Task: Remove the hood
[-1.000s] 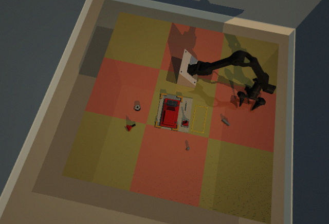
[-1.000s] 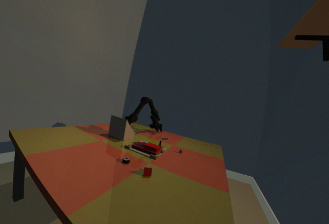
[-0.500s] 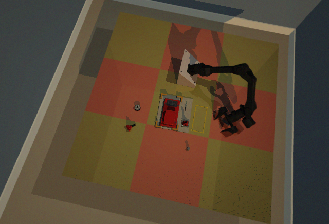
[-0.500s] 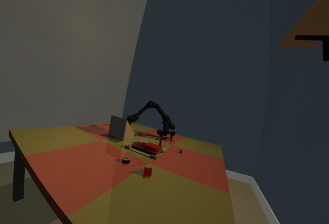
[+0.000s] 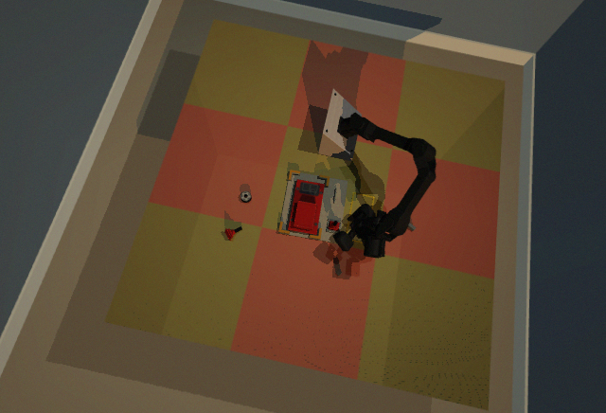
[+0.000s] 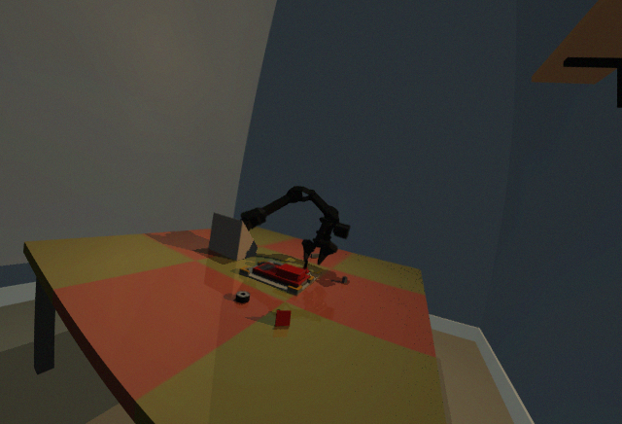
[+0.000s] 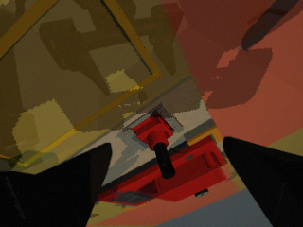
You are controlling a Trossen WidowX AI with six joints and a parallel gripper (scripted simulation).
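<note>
My gripper tip is 20 mm past the hood, 140 mm to the left of it and 10 mm above it. The rest, counted from my gripper tip: black wheel 50 mm behind, 370 mm to the right, 40 mm below.
</note>
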